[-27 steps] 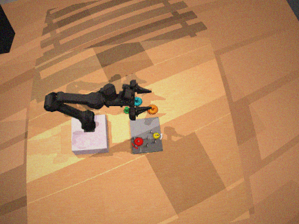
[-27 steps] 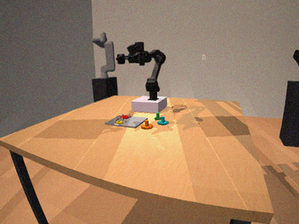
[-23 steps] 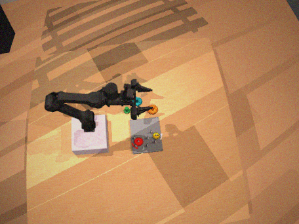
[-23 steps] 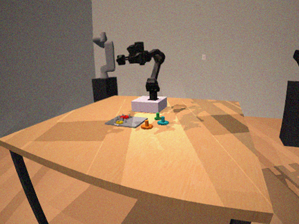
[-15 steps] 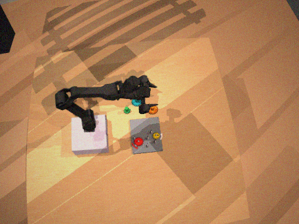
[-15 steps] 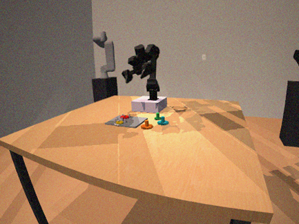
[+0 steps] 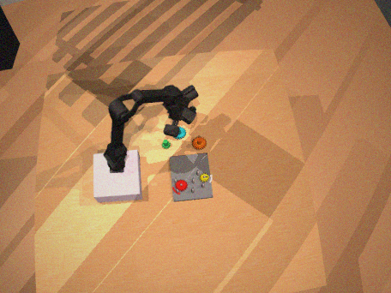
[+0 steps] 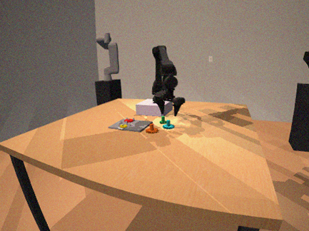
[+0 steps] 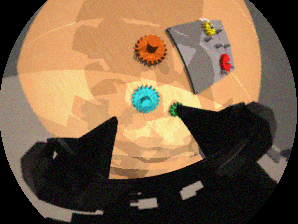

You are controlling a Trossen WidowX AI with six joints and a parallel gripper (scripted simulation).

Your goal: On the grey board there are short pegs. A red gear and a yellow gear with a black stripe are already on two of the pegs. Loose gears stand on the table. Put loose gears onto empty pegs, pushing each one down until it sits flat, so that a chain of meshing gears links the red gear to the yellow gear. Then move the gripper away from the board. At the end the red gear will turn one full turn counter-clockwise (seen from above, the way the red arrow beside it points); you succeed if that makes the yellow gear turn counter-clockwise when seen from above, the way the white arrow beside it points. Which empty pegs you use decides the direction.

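The teal gear is 5 cm below my gripper tip. The rest, counted from my gripper tip: yellow gear: 23 cm to the right, 10 cm ahead, 5 cm below; orange gear: 9 cm ahead, 6 cm to the right, 5 cm below; small green gear: 6 cm to the right, 6 cm behind, 5 cm below.
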